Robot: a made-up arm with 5 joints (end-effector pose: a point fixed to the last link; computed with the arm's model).
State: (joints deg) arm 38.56 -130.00 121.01 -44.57 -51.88
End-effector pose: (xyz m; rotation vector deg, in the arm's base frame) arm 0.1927 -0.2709 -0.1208 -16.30 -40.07 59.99
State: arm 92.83 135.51 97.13 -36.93 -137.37
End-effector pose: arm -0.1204 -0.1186 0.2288 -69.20 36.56 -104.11
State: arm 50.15 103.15 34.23 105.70 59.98
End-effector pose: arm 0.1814 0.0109 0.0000 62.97 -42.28 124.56
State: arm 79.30 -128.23 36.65 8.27 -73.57
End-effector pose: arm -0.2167 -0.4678 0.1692 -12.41 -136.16 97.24
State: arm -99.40 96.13 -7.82 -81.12 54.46
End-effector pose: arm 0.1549 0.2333 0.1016 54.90 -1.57 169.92
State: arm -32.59 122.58 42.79 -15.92 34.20
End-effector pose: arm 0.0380 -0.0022 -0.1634 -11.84 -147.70 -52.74
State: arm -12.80 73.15 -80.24 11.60 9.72
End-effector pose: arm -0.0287 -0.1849 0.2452 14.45 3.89 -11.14
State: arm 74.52 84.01 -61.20 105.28 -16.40
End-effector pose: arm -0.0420 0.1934 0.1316 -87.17 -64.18 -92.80
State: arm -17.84 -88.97 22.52 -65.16 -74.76
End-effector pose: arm -0.3027 0.0505 -0.1232 12.65 -134.07 62.88
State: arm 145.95 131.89 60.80 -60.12 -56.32
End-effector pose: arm -0.1254 -0.1042 0.3126 -25.99 -5.02 -118.55
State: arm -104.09 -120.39 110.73 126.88 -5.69
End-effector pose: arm -0.1367 0.4046 0.2941 57.54 104.33 -93.21
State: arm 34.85 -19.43 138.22 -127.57 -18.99
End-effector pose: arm -0.3931 -0.1679 -0.3788 97.90 57.53 28.42
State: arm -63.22 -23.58 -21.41 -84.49 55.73
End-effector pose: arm -0.3261 -0.0078 0.0718 -6.48 -19.67 47.63
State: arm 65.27 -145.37 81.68 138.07 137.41
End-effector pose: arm -0.0865 -0.2924 -0.2246 77.88 34.36 3.55
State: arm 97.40 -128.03 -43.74 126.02 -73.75
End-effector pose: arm 0.0060 -0.7511 0.1234 93.57 -102.89 -14.75
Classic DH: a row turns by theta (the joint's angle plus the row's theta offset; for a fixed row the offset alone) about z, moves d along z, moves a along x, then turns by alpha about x. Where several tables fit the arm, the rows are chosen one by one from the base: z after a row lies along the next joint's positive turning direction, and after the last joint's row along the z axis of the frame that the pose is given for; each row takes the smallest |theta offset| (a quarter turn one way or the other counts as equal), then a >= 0, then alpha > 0; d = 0 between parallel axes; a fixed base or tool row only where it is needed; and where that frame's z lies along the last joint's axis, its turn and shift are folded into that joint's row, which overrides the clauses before.
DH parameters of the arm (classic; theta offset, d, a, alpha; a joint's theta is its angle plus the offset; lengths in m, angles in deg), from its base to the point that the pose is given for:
base (fixed): -90 0.102 0 90
joint 1: -90 0.113 0.257 90
joint 2: -68.61 0 -0.3071 0
joint 3: -21.39 0.012 0.094 -90
joint 4: 0 -0.17 -0.011 90
joint 5: 0 -0.161 0.033 90
tool (fixed): 0 -0.042 0 0

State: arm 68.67 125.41 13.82 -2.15 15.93
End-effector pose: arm 0.1400 -0.2883 0.1489 -17.36 130.86 -87.65
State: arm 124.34 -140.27 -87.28 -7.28 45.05
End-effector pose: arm 0.0561 -0.4740 0.6074 0.21 88.41 -150.31
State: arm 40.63 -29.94 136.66 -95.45 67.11
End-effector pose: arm -0.3728 -0.3881 -0.3358 37.24 145.85 70.22
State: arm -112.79 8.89 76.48 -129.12 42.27
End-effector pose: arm -0.2434 0.2557 0.3202 -55.54 79.09 -127.85
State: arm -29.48 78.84 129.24 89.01 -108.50
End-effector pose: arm -0.1007 0.0784 -0.0553 -18.42 49.78 105.95
